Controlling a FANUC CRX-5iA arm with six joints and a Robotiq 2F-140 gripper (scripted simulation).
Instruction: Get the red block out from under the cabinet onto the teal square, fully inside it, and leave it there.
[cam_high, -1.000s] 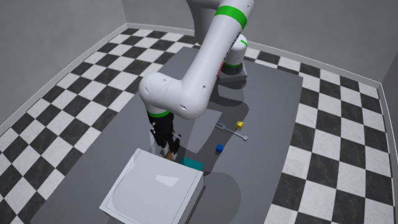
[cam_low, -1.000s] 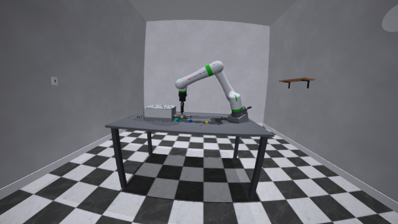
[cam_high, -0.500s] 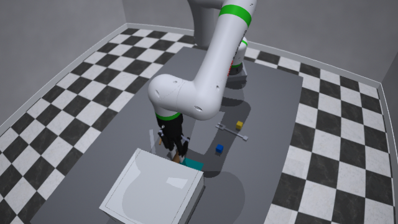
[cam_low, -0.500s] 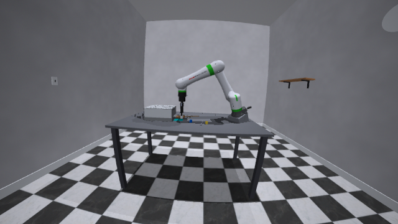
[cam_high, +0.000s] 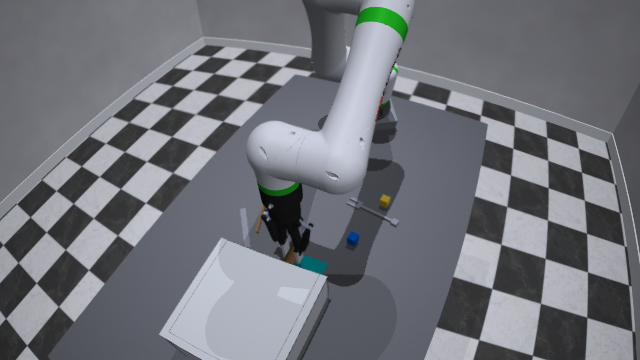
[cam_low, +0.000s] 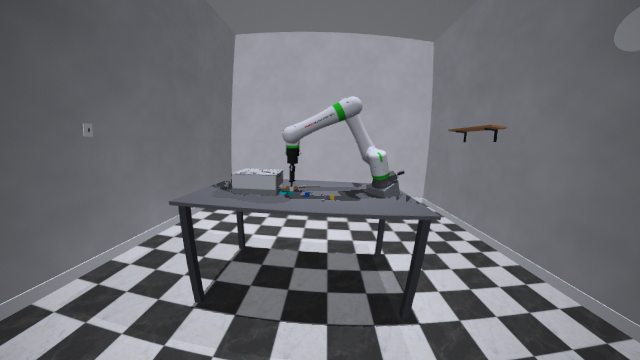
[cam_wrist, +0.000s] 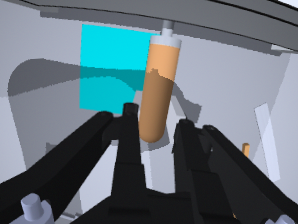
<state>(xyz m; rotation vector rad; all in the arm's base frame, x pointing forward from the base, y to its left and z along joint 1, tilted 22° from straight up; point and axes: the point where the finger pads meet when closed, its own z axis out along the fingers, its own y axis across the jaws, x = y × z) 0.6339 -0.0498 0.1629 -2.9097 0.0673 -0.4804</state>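
Now: the teal square 40 mm to the left of my hand, 40 mm below it and 30 mm ahead of it. Round my hand: blue cube: 130 mm to the left, 110 mm behind, 30 mm below; then hook tool: 140 mm ahead, 30 mm to the left, 20 mm below; then grey strip: 180 mm to the right, 50 mm behind, 40 mm below.
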